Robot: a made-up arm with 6 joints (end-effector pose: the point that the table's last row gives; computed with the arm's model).
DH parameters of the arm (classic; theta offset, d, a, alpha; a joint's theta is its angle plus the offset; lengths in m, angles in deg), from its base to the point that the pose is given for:
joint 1: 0 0.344 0 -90
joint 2: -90 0 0.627 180
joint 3: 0 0 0 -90
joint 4: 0 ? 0 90
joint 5: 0 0.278 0 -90
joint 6: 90 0 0 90
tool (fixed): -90 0 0 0
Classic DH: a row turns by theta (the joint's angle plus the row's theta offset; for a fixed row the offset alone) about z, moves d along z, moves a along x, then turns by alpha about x.
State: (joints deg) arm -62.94 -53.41 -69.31 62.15 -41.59 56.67
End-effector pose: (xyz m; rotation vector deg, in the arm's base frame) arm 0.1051 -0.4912 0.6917 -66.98 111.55 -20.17
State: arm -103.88 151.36 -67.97 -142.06 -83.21 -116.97
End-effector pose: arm 0.2925 0.2699 0.5331 70.35 45.78 1.29
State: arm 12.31 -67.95 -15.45 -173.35 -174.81 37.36
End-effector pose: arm -0.0319 0.2757 1.3198 57.78 45.75 -139.10
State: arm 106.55 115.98 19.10 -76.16 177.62 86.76
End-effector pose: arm 0.0122 0.1923 -0.8494 -50.04 -85.52 -38.71
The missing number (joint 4, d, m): -0.958
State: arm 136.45 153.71 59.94 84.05 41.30 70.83
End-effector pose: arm -0.3357 0.3589 -1.1923 18.88 81.24 -86.56
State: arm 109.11 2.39 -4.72 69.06 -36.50 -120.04
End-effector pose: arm -0.2364 0.9858 1.1095 25.12 41.36 62.46
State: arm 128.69 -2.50 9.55 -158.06 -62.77 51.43
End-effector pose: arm -0.7834 0.5657 1.0688 -66.67 -73.79 -105.20
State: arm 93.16 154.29 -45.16 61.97 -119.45 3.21
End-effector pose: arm 0.1697 -0.7048 -0.1333 57.31 8.54 43.87
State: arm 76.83 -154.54 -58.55 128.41 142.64 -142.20
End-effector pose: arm -0.3017 -0.5314 0.7079 -77.59 -19.16 126.21
